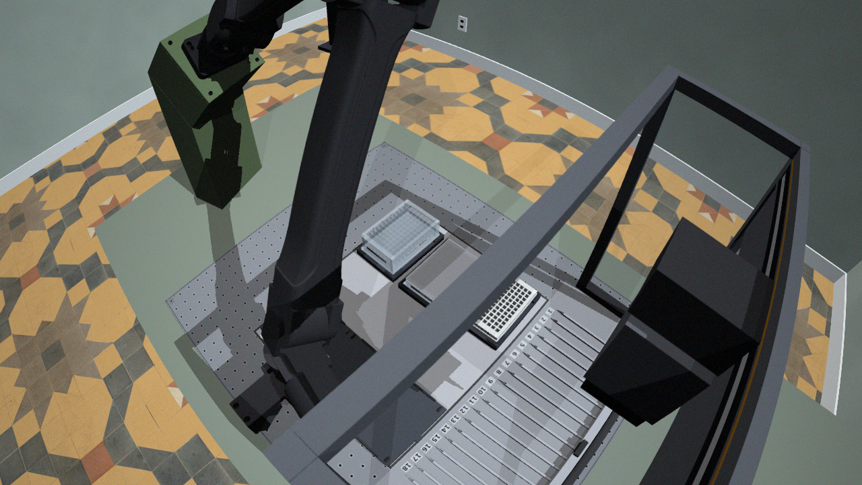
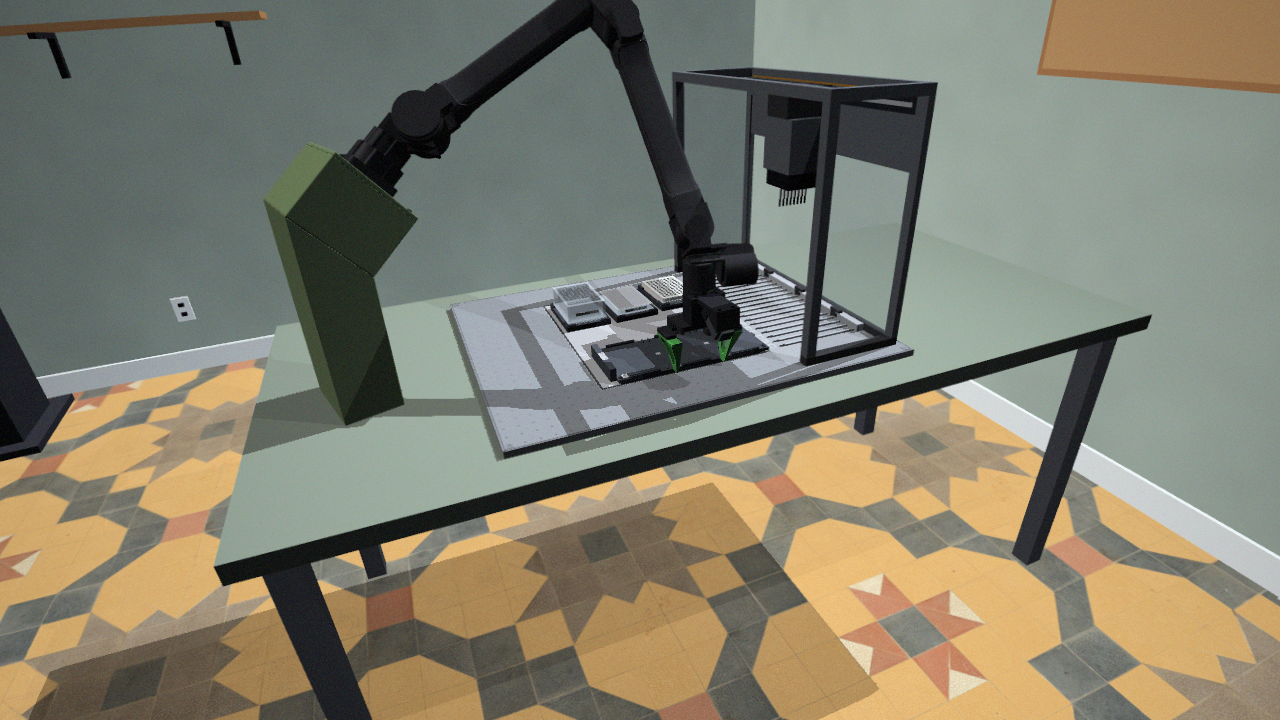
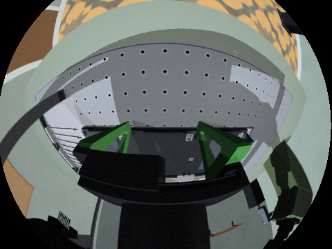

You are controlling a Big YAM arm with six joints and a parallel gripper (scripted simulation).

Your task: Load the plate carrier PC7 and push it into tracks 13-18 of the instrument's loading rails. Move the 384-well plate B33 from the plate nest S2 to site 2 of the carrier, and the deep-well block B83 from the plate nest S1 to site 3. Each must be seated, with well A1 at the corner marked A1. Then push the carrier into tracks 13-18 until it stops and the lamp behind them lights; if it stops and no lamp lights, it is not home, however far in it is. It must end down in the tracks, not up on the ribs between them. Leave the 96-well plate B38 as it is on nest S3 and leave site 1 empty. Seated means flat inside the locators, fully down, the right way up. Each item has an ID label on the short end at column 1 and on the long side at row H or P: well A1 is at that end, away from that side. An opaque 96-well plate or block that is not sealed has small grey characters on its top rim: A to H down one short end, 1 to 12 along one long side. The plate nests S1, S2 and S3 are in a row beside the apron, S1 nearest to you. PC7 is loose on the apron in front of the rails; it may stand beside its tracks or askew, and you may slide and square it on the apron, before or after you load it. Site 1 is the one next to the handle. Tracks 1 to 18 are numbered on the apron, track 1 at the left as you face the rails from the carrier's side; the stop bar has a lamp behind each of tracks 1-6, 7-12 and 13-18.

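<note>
My hand is 340 mm to the right of the clear deep-well block B83, 110 mm past it and 10 mm below it. Also, from my hand: dark plate carrier PC7: 70 mm to the left; 384-well plate B33: 340 mm to the left; plate nest S2: 340 mm to the left, 10 mm below.
</note>
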